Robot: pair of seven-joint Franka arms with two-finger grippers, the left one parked.
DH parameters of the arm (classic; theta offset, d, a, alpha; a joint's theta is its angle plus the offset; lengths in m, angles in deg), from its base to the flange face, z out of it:
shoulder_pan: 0 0.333 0 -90
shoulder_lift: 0 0 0 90
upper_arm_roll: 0 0.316 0.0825 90
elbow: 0 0 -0.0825 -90
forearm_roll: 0 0.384 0 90
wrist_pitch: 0 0 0.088 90
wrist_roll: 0 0.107 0 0
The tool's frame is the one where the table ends.
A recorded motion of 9 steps. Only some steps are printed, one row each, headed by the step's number.
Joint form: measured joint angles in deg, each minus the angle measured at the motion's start. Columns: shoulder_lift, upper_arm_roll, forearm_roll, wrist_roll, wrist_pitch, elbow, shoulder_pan.
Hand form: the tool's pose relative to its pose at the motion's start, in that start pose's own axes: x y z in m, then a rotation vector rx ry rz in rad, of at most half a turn. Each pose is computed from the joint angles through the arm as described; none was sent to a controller.
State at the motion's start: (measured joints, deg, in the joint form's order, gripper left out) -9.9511 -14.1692 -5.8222 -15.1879 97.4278 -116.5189 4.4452
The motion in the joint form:
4: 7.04 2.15 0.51 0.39 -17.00 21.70 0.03
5: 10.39 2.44 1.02 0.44 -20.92 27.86 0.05
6: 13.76 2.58 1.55 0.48 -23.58 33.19 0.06
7: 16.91 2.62 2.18 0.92 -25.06 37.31 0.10
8: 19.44 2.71 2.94 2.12 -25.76 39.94 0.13
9: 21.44 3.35 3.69 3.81 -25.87 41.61 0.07
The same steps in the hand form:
4: 0.0172 -0.0108 -0.0986 -0.0179 -0.0422 0.0035
5: 0.0279 -0.0141 -0.1147 -0.0166 -0.0603 0.0046
6: 0.0407 -0.0165 -0.1245 -0.0162 -0.0714 0.0054
7: 0.0551 -0.0188 -0.1273 -0.0148 -0.0788 0.0114
8: 0.0685 -0.0217 -0.1243 -0.0097 -0.0869 0.0275
9: 0.0813 -0.0283 -0.1191 -0.0039 -0.0921 0.0433

